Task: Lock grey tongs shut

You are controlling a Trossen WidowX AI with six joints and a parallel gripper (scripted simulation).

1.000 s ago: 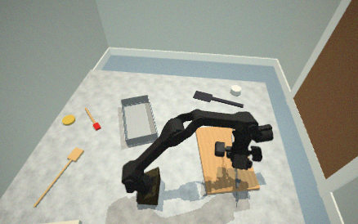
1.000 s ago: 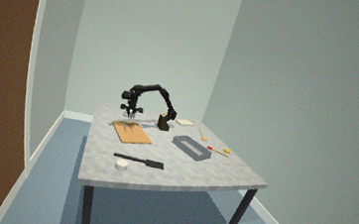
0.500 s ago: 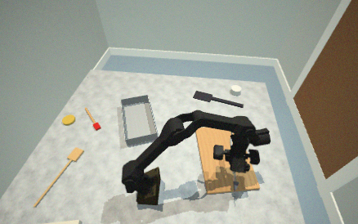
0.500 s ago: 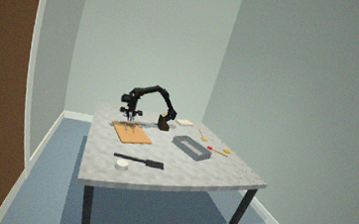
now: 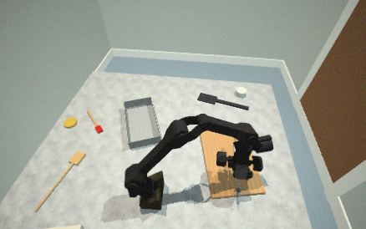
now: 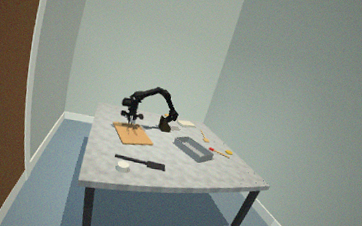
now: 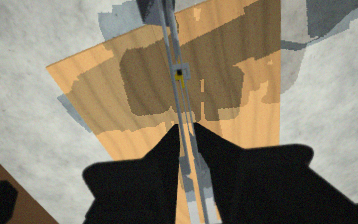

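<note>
Now: gripper tip 50 mm past the yellow mark and 20 mm below it. Round my gripper tip: black spatula (490 mm ahead, 40 mm to the left, 40 mm below); then wooden board (80 mm ahead, 10 mm to the left, 40 mm below); then grey roasting tin (270 mm ahead, 490 mm to the left, 20 mm below).
</note>
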